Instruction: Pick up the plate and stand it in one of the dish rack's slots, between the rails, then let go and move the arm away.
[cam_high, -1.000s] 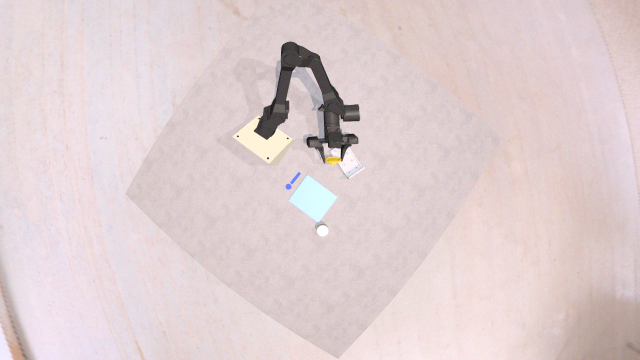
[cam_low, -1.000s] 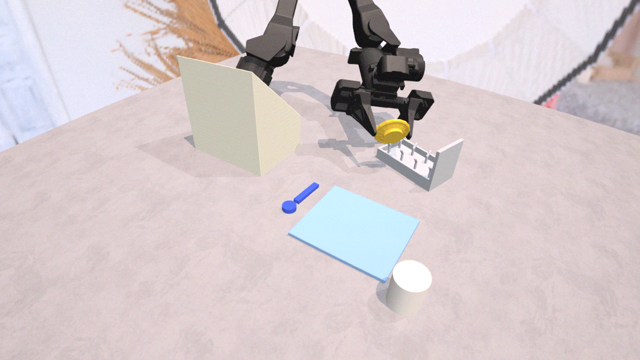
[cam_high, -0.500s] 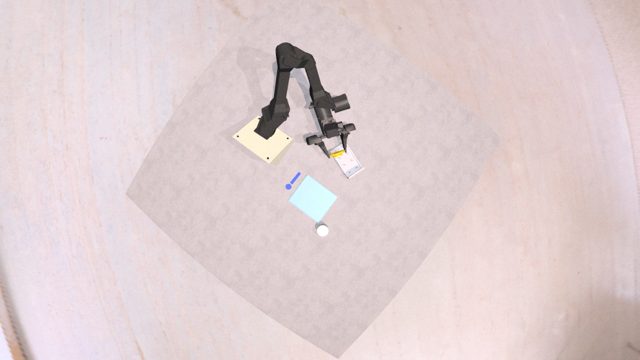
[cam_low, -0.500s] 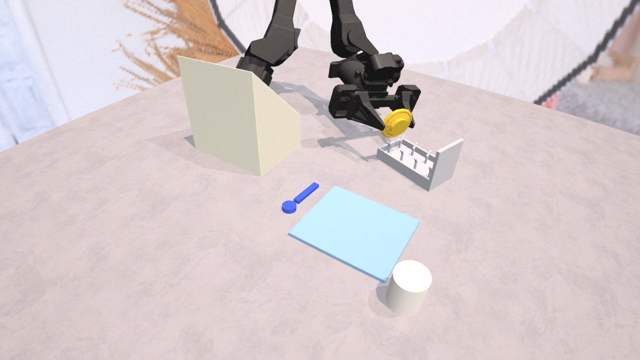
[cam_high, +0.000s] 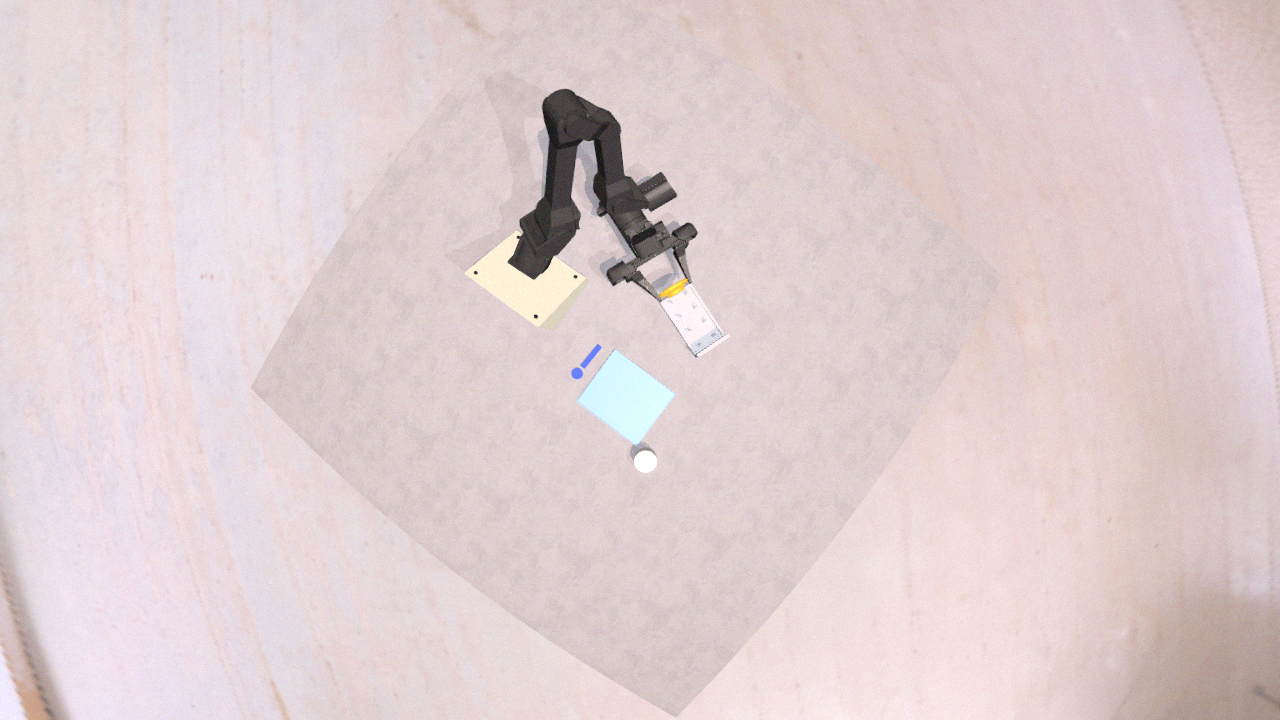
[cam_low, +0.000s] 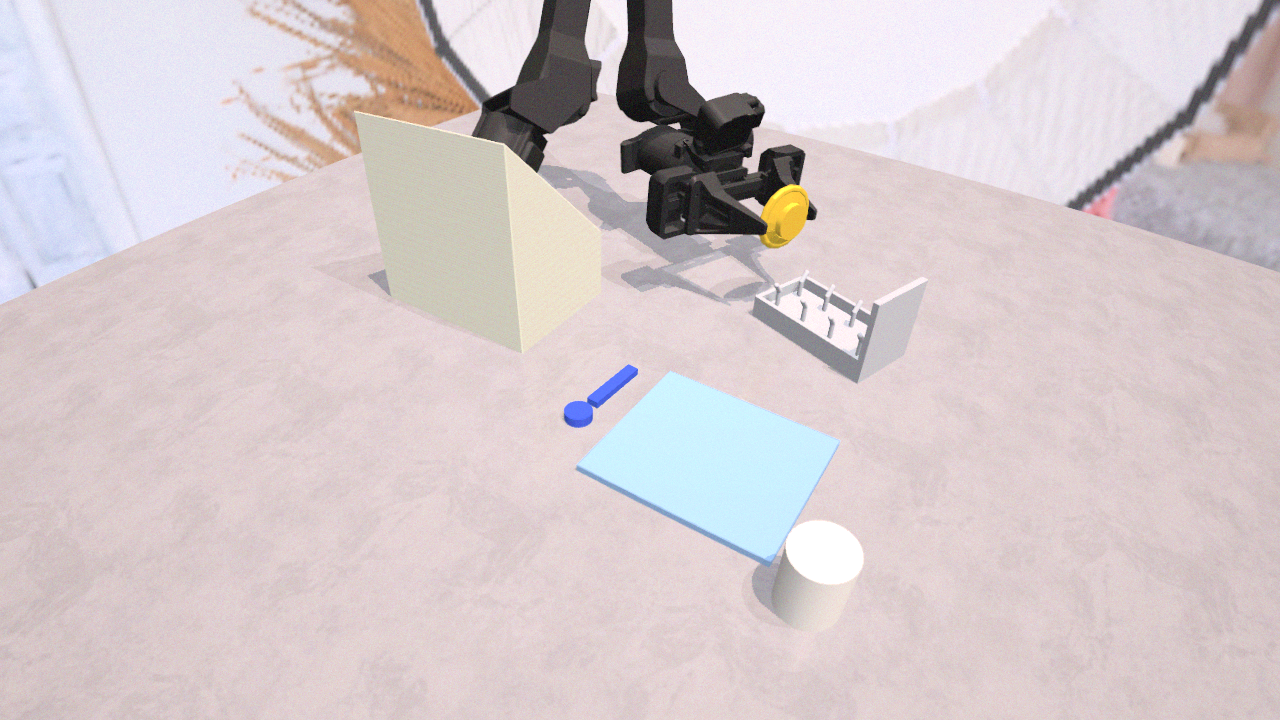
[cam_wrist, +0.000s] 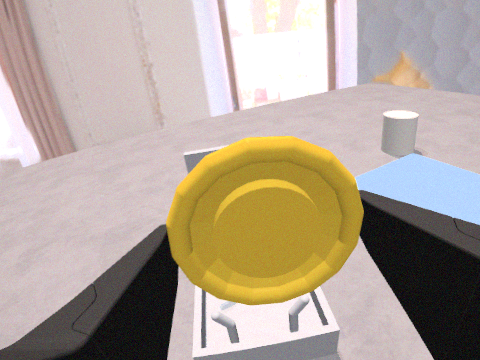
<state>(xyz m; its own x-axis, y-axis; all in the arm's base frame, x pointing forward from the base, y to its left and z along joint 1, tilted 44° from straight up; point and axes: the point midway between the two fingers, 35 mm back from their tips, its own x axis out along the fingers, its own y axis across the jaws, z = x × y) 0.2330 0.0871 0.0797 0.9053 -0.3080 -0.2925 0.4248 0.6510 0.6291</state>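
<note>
The dish rack lies 60 mm ahead of my gripper tip, 20 mm to the right of it and 70 mm below it. From my gripper tip the other things lie so: light blue mat 30 mm ahead, 220 mm to the right, 90 mm below; yellow plate 10 mm behind; blue spoon 80 mm behind, 210 mm to the right, 90 mm below.
</note>
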